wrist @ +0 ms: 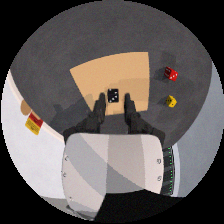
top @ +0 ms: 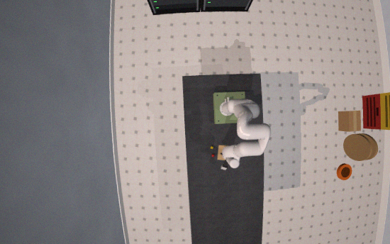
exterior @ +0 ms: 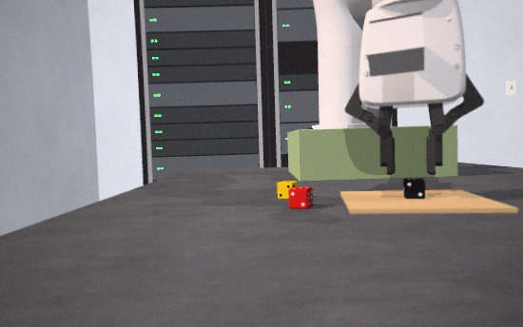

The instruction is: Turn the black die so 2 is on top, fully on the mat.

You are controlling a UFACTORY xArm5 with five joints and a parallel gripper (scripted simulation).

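Right now my hand is 4 cm above the black die. Also, from my hand: tan mat (5 cm below); red die (1 cm ahead, 12 cm to the right, 4 cm below); yellow die (6 cm behind, 12 cm to the right, 4 cm below).
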